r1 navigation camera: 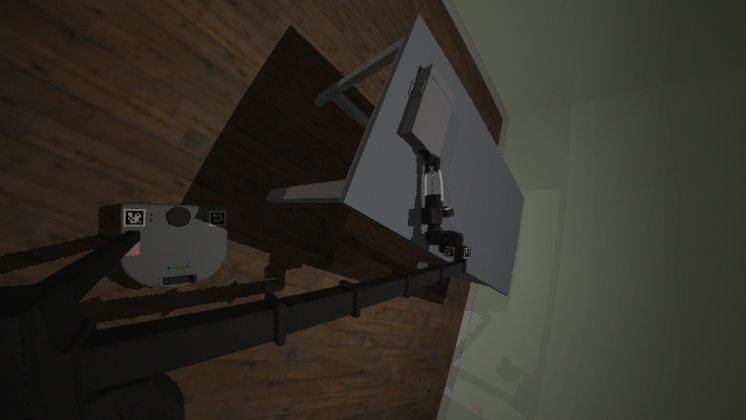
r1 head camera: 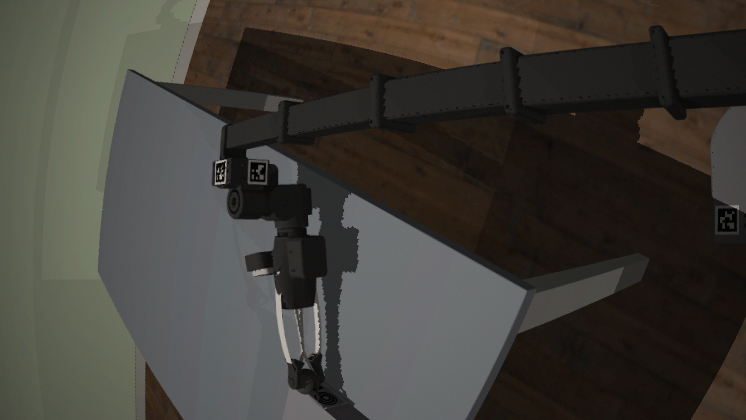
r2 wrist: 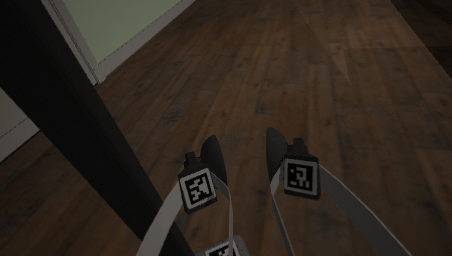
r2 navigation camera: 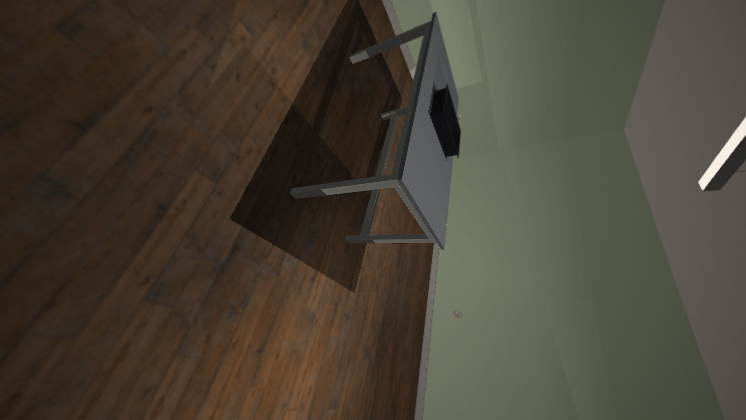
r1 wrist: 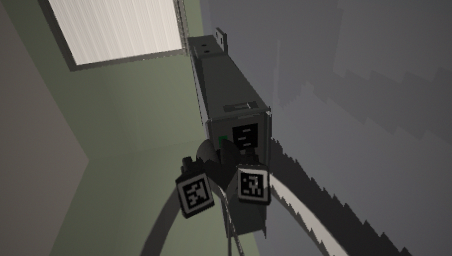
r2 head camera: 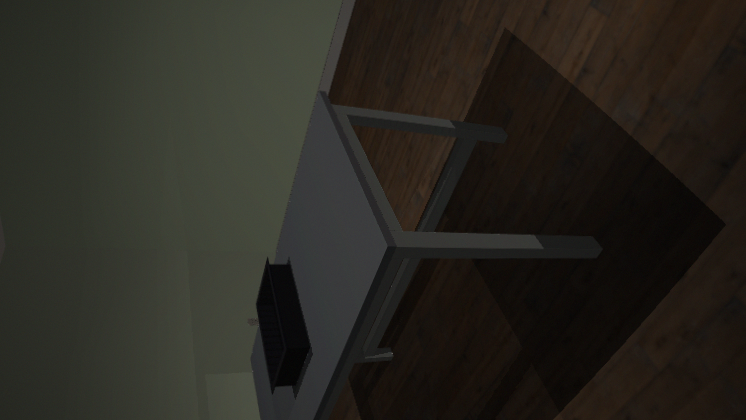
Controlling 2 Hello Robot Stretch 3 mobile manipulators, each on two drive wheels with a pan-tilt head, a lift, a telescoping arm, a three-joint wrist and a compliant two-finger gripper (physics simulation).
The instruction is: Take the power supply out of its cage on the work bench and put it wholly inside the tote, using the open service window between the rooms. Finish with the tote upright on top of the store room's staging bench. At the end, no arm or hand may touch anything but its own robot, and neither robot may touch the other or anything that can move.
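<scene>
The grey cage [r1 navigation camera: 433, 112] [r1 wrist: 225, 80] lies on the work bench [r1 head camera: 182, 219] [r1 navigation camera: 378, 166]. The power supply [r1 wrist: 245, 136] is inside it, its end face with a socket and green switch showing in the r1 wrist view. r1's gripper [r1 head camera: 305, 378] [r1 navigation camera: 430, 159] [r1 wrist: 218, 154] is at that face, fingers nearly together, seemingly shut on the power supply's handle, which the fingertips hide. The black, open tote [r2 head camera: 292, 313] [r2 navigation camera: 443, 125] stands upright on the staging bench [r2 head camera: 334, 208] [r2 navigation camera: 428, 182]. r2's gripper [r2 wrist: 245, 152] is open and empty over the floor, away from the bench.
r1's arm [r1 head camera: 443, 99] [r1 navigation camera: 208, 323] reaches across the work bench's edge. r1's base [r1 navigation camera: 177, 245] stands on the wooden floor. A green wall [r1 head camera: 62, 208] [r2 navigation camera: 495, 234] runs behind each bench. A dark bar [r2 wrist: 85, 125] crosses the r2 wrist view. The service window cannot be made out.
</scene>
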